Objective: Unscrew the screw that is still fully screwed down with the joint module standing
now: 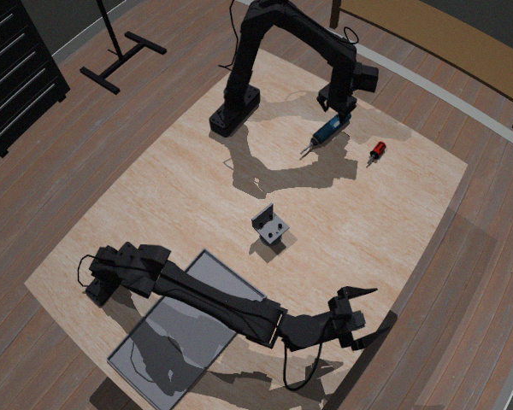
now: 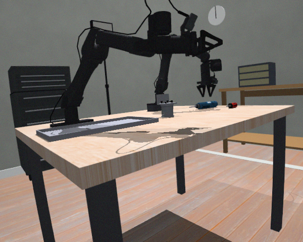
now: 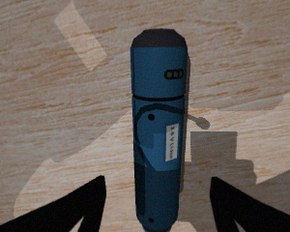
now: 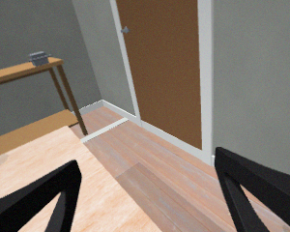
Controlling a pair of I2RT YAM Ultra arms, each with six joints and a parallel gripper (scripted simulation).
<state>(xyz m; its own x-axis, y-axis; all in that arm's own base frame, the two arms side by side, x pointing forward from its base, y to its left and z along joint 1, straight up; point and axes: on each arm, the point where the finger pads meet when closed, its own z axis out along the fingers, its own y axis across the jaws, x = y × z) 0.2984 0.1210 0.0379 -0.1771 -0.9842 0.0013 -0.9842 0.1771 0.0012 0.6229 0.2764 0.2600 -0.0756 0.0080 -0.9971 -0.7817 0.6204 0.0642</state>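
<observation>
The grey bracket is 330 mm behind my right hand, 120 mm to the left of it and 190 mm below it. From my right hand the other things lie so: shallow grey tray 380 mm behind, 230 mm to the right, 260 mm below; small red-handled screwdriver 170 mm behind, 530 mm to the left, 250 mm below.
</observation>
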